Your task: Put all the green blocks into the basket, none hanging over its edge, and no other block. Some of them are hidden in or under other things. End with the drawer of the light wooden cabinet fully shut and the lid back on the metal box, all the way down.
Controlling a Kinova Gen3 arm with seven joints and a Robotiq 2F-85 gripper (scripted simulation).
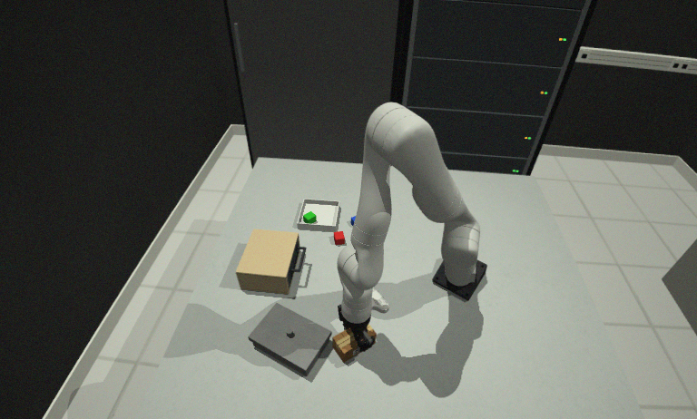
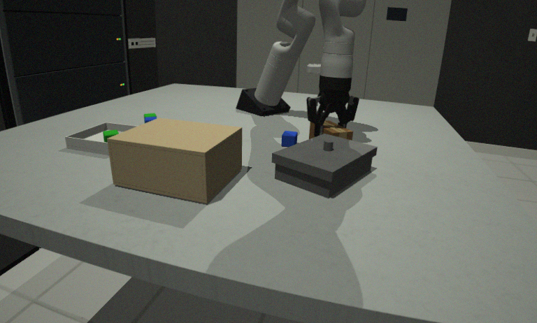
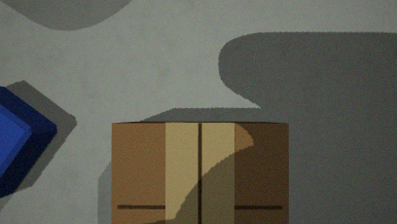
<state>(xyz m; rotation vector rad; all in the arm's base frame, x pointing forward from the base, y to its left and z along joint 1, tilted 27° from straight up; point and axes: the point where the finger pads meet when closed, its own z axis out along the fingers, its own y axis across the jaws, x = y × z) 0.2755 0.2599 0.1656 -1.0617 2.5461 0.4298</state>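
The small cardboard box is right at my hand. From my hand the other things lie so: light wooden cabinet 32 cm ahead, 20 cm to the right, 1 cm above; then cabinet drawer 31 cm ahead, 20 cm to the right; then lid 17 cm ahead, 4 cm to the left, 1 cm above.
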